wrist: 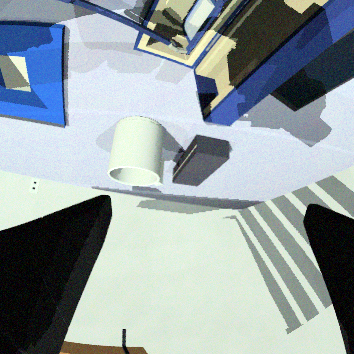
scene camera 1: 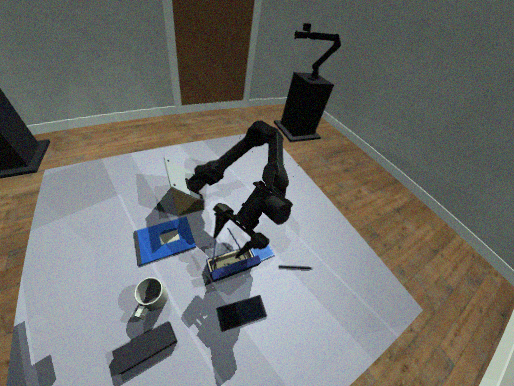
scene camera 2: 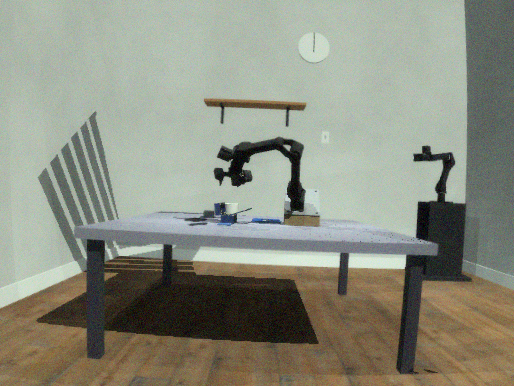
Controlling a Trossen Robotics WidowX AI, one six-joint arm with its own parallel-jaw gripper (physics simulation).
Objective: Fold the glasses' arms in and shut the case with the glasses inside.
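Places are measured from the arm's base along level axes (x ahead, y left, z up), in centimetres.
Where they show: gripper, fingertip midpoint: (wrist: pixel 213 211) (scene camera 1: pixel 224 248) (scene camera 2: pixel 228 185); arm's base at its link origin: (scene camera 1: pixel 191 186) (scene camera 2: pixel 297 206).
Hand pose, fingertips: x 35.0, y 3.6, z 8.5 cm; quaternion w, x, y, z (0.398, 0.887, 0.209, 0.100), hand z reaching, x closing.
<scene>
Each offset is from my fingertips to the centre of the thing. "pt": to the spot under its first point.
The blue glasses case (scene camera 1: pixel 236 270) (scene camera 2: pixel 229 219) (wrist: pixel 197 64) stands open on the table, its cream-lined lid raised along one long side. The glasses lie in it; a pale lens @[pt dx -0.1, dy -0.7, dz -15.6 cm] (wrist: pixel 199 19) shows at the top of the wrist view. Their arms are unfolded: one glasses arm (wrist: pixel 125 23) sticks out over the case's rim in the wrist view, and two thin arms rise from the case in scene camera 1. My gripper (scene camera 1: pixel 227 245) (scene camera 2: pixel 230 182) (wrist: pixel 213 211) is open and empty, well above the case. The far part of the glasses is cut off in the wrist view.
A blue book @[dx -18.7, dy -18.4, dz -17.8 cm] (scene camera 1: pixel 145 245) (wrist: pixel 50 102) and a white mug @[dx +3.2, dy -24.9, dz -13.4 cm] (scene camera 1: pixel 157 297) (wrist: pixel 137 150) are on the table. A dark box @[dx +15.4, dy -28.1, dz -16.4 cm] (scene camera 1: pixel 145 350) (wrist: pixel 202 160), a black phone @[dx +15.9, dy +1.5, dz -17.8 cm] (scene camera 1: pixel 242 313), a pen @[dx +8.7, dy +26.7, dz -17.7 cm] (scene camera 1: pixel 295 268) and a light blue cloth @[dx -1.6, dy +16.7, dz -17.9 cm] (scene camera 1: pixel 266 251) lie around the case.
</scene>
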